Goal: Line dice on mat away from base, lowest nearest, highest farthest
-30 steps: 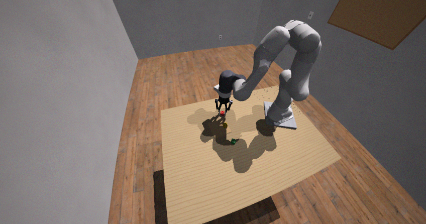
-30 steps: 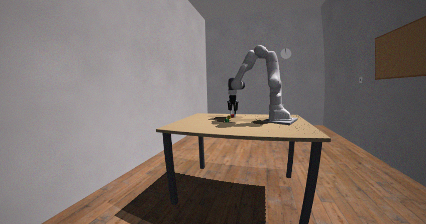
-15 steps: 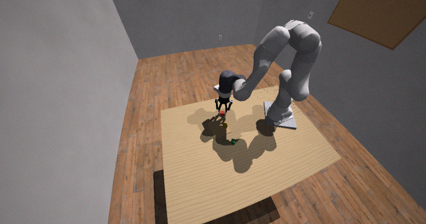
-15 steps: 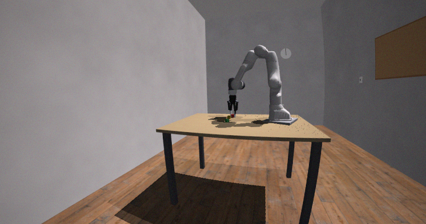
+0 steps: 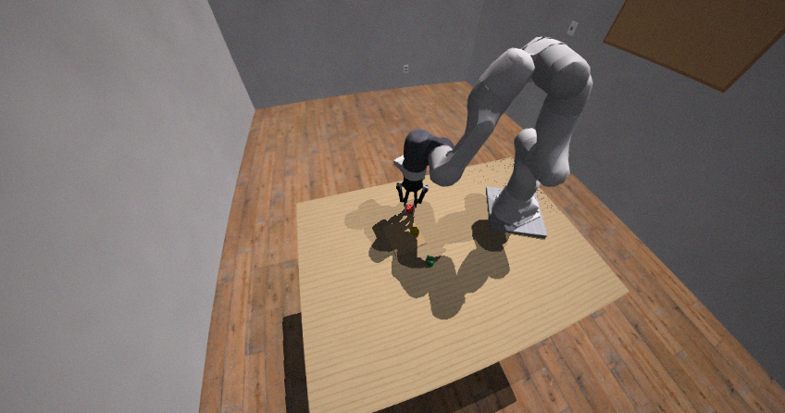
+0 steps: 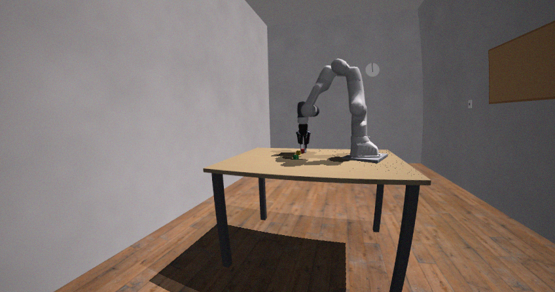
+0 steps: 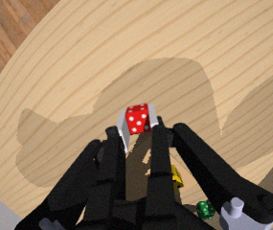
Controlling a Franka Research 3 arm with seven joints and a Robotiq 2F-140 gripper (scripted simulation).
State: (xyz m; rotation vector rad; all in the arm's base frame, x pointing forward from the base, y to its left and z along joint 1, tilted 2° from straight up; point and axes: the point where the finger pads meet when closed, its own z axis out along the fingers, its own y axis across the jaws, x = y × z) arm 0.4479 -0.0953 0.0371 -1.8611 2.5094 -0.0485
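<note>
My gripper is now 20 mm above the red die. Also, from my hand: yellow die (120 mm to the left, 20 mm below, 10 mm ahead); green die (260 mm to the left, 20 mm below, 20 mm behind); tan mat (120 mm to the left, 50 mm ahead, 30 mm below).
</note>
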